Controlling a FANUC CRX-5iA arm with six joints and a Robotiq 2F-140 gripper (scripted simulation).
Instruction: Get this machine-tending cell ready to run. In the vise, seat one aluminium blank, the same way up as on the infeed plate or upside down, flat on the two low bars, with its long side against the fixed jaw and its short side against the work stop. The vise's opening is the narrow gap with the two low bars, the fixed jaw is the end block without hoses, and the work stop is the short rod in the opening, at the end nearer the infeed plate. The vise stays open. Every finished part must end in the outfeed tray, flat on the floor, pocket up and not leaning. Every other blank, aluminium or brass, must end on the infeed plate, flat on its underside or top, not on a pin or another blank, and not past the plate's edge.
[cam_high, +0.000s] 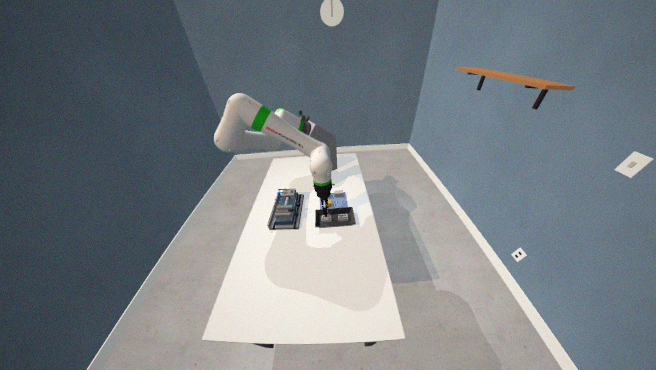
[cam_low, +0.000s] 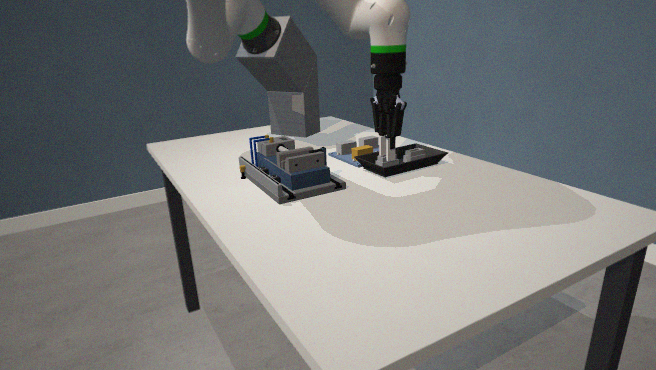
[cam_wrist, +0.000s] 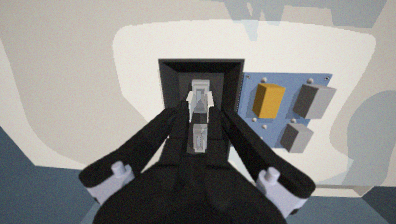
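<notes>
Right now the aluminium blank is 22 cm behind my hand and 5 cm below it. From my hand the other things lie so: brass blank: 13 cm behind, 1 cm to the left, 5 cm below.
</notes>
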